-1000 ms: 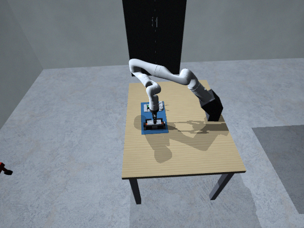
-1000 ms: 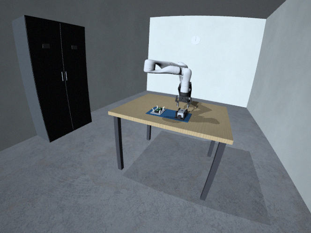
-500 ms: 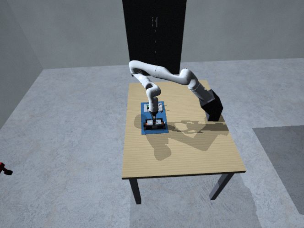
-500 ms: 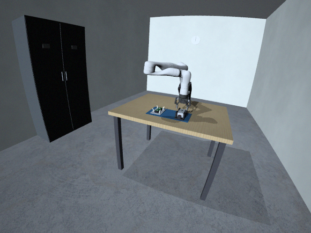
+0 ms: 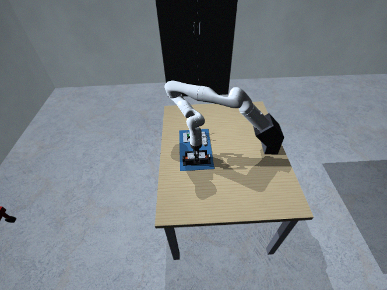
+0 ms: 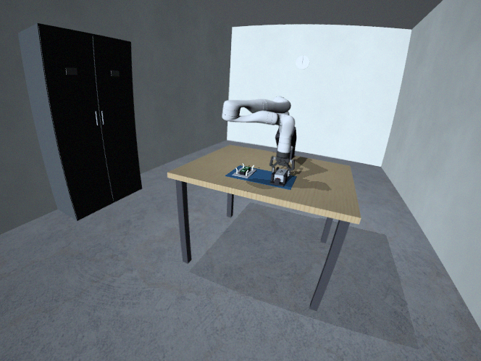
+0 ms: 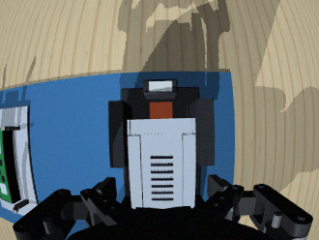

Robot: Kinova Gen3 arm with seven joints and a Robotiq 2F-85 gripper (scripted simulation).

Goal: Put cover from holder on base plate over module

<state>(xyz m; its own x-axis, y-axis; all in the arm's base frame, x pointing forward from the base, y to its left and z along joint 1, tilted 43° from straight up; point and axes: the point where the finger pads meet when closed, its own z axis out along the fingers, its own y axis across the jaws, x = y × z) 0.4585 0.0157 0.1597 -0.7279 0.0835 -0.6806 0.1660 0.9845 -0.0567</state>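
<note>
My gripper is now 10 mm above the light grey cover.
</note>
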